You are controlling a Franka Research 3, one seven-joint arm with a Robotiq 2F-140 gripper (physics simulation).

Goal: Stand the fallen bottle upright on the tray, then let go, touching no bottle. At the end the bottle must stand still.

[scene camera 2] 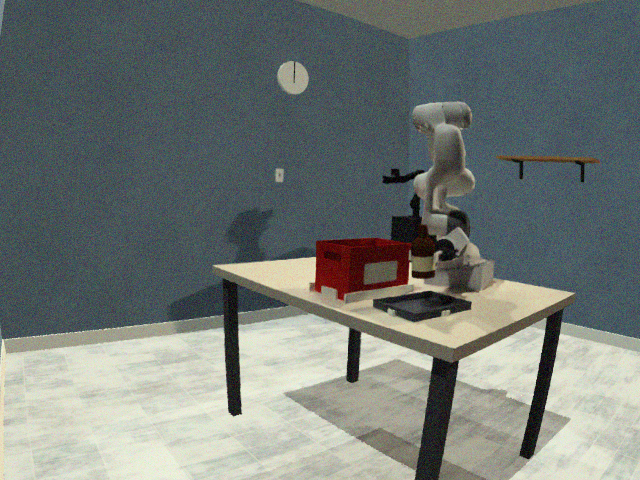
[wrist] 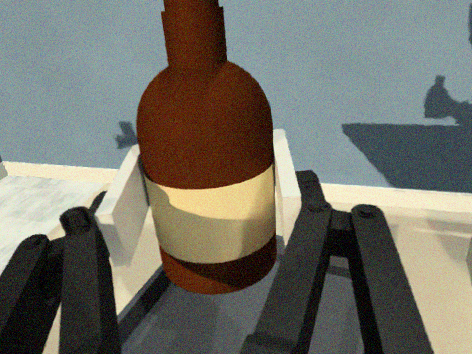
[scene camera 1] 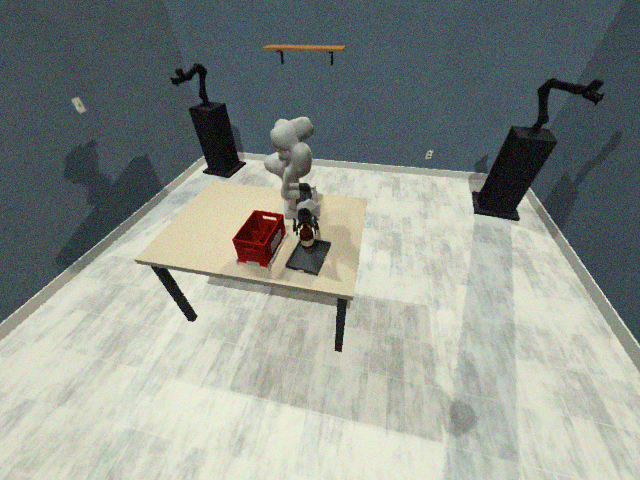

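The brown bottle (scene camera 1: 307,236) (scene camera 2: 422,260) (wrist: 207,150) with a cream label is upright or nearly so, neck up, and held in the air. My gripper (scene camera 1: 306,227) (scene camera 2: 424,257) (wrist: 210,159) is shut on its body, one pale fingertip pad on each side at label height. The dark tray (scene camera 1: 309,260) (scene camera 2: 419,313) (wrist: 175,325) lies on the table, lower than the bottle. In scene camera 2 a gap shows between the bottle's base and the tray. The base is near the tray's back edge; whether it is fully over the tray, I cannot tell.
A red crate (scene camera 1: 251,255) (scene camera 2: 333,268) stands on the table (scene camera 1: 196,227) (scene camera 2: 279,273) beside the tray, on the left in both scene views. Two dark pedestals (scene camera 1: 216,136) (scene camera 1: 511,170) with small black arms stand on the floor beyond the table.
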